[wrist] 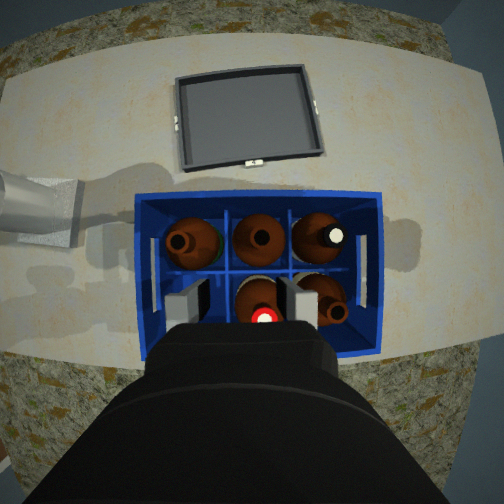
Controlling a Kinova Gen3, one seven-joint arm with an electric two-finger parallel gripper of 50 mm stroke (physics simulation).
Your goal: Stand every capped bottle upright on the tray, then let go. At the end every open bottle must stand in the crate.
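Note:
A blue crate [257,272] with six cells holds several brown bottles. In the far row, the left bottle [192,243] and middle bottle [259,239] are open, and the right bottle [320,237] has a white cap. In the near row, the middle bottle [260,302] has a red cap, the right bottle [327,300] is open, and the left cell looks empty. The grey tray [247,117] lies empty beyond the crate. My gripper [242,302] is open and empty above the near row, fingers on either side of the red-capped bottle, higher than it.
The arm's base [35,210] sits at the left on the beige table. The table edge runs just below the crate, with speckled floor around it.

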